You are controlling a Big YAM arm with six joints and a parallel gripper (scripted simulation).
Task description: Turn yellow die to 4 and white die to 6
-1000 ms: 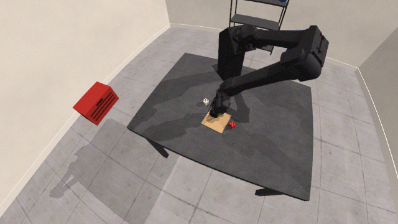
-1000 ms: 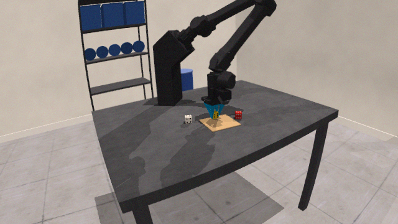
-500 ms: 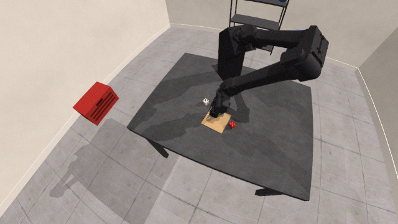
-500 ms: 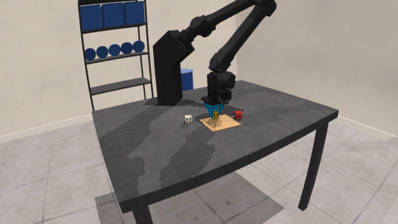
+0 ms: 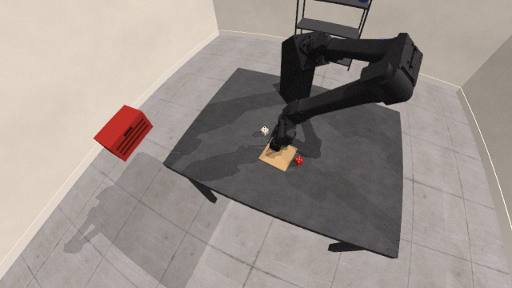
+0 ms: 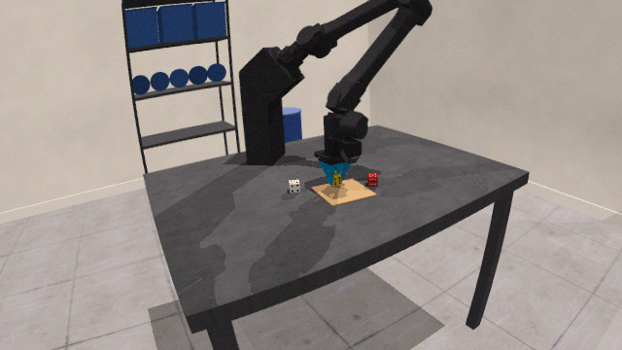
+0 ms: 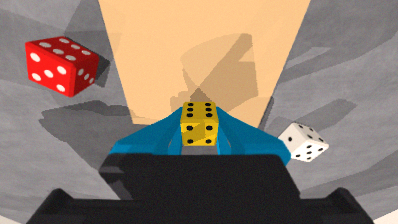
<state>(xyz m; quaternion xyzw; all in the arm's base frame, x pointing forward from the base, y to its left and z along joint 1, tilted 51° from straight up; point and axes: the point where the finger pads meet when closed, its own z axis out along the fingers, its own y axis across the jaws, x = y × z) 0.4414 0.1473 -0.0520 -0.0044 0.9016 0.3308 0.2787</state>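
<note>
Right now my hand is right at the yellow die. From my hand the other things lie so: tan mat (40 mm ahead, 20 mm below, 10 mm to the left); red die (110 mm to the left, 20 mm ahead); white die (120 mm to the right, 10 mm behind).
</note>
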